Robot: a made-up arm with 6 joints.
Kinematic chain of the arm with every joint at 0, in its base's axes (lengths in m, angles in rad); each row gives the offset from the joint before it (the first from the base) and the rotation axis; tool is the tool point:
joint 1: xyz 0 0 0.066 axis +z
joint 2: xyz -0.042 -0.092 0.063 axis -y
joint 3: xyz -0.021 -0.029 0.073 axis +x
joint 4: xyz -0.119 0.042 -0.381 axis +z
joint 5: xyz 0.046 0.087 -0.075 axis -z
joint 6: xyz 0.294 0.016 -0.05 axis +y
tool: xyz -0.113 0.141 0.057
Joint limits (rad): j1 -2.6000..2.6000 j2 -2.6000..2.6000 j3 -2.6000..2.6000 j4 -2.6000..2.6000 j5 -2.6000..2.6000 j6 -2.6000..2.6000
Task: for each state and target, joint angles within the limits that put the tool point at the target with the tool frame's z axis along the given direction. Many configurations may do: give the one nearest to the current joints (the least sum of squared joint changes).
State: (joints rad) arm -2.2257 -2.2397 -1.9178 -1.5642 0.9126 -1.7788
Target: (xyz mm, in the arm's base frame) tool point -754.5 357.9 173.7 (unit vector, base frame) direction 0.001 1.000 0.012
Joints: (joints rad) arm -2.2583 -2.1268 -1.2474 -1.0969 1.2237 -2.5179
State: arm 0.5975 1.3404 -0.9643 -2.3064 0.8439 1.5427
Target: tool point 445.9 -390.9 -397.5 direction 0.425 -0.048 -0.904
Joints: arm 0.9680 1.4267 -0.8728 -2.4848 0.6680 2.0951
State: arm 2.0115 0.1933 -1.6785 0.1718 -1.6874 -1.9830
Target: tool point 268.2 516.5 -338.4 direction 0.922 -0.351 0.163
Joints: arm 2.2046 0.6102 -1.1336 -0.5357 -1.4610 -1.7999
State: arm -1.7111 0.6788 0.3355 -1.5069 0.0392 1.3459
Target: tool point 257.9 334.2 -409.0 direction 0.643 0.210 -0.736
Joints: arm -2.3260 0.1723 0.7005 -2.1727 0.7557 2.3265
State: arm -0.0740 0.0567 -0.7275 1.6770 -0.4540 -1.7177
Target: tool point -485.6 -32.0 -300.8 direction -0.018 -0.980 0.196
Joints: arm 0.7652 -0.3924 0.0596 1.1955 0.4215 -1.6128
